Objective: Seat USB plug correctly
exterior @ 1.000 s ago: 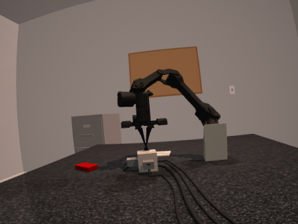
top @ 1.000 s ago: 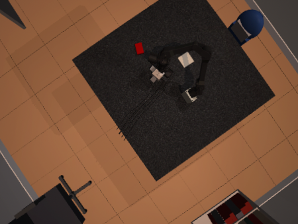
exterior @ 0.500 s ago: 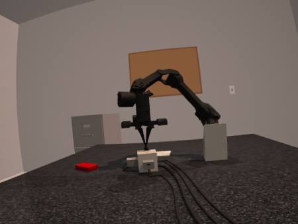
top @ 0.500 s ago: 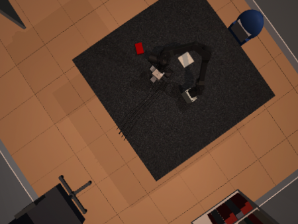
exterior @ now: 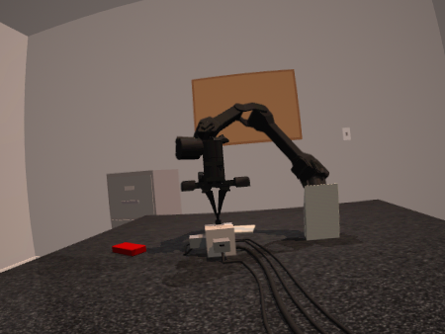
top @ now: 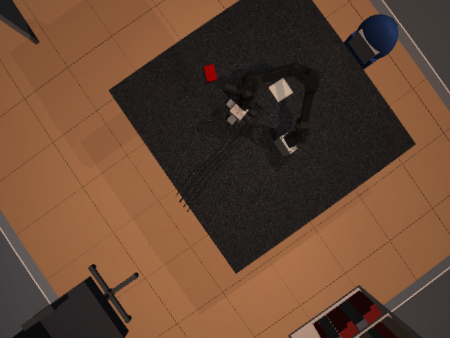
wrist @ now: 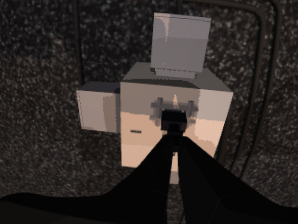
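The small dark USB plug lies 20 mm below my gripper tip. From my gripper tip the other things lie so: metal-framed socket (40 mm below); white flat pad (270 mm to the right, 100 mm below, 10 mm ahead); red block (280 mm ahead, 90 mm below, 50 mm to the left).
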